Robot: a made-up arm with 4 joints. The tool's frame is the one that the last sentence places. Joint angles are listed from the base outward.
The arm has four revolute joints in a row. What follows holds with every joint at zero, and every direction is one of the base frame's. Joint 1 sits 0.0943 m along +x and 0.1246 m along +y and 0.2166 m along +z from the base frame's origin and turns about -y. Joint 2 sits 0.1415 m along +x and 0.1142 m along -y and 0.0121 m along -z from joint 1 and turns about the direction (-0.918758, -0.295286, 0.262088). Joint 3 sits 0.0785 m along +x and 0.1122 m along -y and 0.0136 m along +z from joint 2 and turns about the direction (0.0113, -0.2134, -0.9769). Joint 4 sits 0.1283 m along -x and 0.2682 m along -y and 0.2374 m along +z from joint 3 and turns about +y. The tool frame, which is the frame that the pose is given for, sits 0.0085 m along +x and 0.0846 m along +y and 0.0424 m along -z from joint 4; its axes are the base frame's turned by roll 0, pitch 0 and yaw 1.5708 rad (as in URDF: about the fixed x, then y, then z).
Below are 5 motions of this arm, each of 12 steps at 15 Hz.
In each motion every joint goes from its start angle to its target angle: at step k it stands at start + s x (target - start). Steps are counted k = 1, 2, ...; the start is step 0. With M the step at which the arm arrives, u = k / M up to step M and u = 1 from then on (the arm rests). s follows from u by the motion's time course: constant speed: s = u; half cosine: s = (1 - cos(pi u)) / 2; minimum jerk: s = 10 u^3 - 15 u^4 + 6 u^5.
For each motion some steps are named. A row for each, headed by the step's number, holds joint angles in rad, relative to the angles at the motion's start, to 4 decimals.
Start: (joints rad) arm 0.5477 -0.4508 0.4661 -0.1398
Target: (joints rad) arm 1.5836 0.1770 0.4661 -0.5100
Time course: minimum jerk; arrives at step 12
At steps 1, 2, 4, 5, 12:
1: 0.0053 0.0032 0.0000 -0.0019
2: 0.0368 0.0223 0.0000 -0.0131
4: 0.2174 0.1318 0.0000 -0.0777
5: 0.3591 0.2176 0.0000 -0.1283
12: 1.0359 0.6278 0.0000 -0.3702

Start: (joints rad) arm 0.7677 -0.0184 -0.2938 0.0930
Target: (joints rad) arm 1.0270 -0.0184 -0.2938 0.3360
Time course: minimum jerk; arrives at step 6
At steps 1, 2, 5, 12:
1: 0.0092 0.0000 0.0000 0.0086
2: 0.0544 0.0000 0.0000 0.0510
5: 0.2501 0.0000 0.0000 0.2344
12: 0.2593 0.0000 0.0000 0.2430

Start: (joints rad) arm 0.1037 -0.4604 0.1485 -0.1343
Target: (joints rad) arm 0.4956 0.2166 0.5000 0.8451
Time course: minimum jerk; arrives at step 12
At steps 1, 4, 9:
1: 0.0020 0.0034 0.0018 0.0050
4: 0.0823 0.1421 0.0738 0.2056
9: 0.3513 0.6069 0.3151 0.8780

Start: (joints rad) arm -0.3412 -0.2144 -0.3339 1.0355
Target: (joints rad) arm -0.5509 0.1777 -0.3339 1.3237
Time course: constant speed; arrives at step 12
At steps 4, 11, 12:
4: -0.0699 0.1307 0.0000 0.0961
11: -0.1922 0.3594 0.0000 0.2642
12: -0.2097 0.3921 0.0000 0.2882

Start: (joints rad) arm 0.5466 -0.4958 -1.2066 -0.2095
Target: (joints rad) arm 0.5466 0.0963 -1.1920 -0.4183
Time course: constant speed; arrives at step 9
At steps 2, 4, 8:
2: 0.0000 0.1316 0.0032 -0.0464
4: 0.0000 0.2632 0.0065 -0.0928
8: 0.0000 0.5263 0.0130 -0.1856

